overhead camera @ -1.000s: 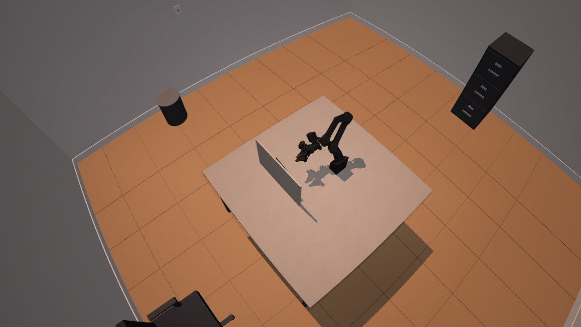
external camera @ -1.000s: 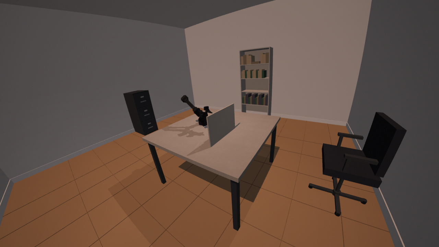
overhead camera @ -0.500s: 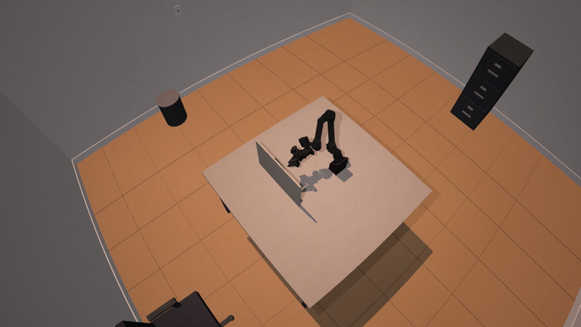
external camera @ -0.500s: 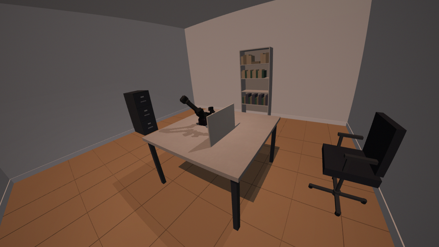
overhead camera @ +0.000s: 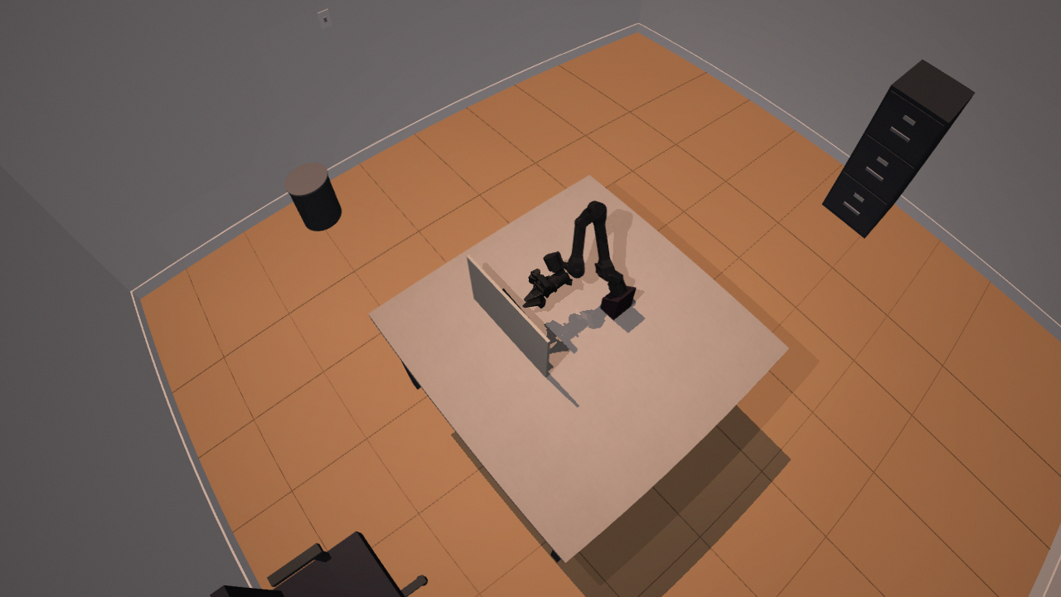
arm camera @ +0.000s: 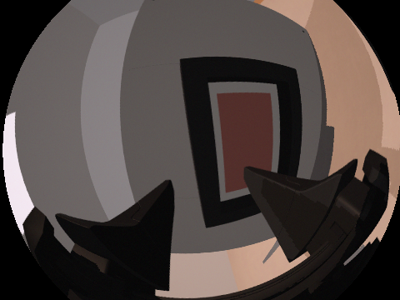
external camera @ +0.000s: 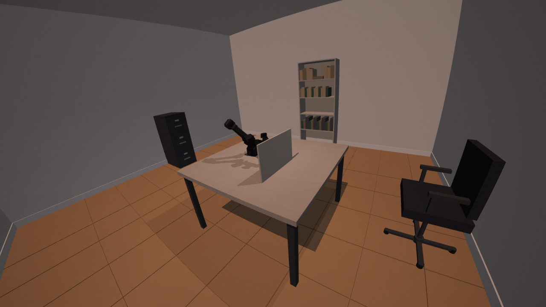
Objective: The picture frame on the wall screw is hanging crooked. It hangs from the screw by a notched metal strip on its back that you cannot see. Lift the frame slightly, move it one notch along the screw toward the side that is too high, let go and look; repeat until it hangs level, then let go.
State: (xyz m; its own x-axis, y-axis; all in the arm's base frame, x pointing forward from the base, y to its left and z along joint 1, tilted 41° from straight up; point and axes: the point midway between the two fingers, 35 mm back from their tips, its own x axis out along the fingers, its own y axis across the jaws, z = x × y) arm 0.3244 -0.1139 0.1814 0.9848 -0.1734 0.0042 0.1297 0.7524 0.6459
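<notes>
The picture frame is 50 mm below my gripper tip, 40 mm ahead of it and 20 mm to the right of it. The rest, counted from my gripper tip: grey wall panel (60 mm below, 50 mm ahead, 30 mm to the right).
</notes>
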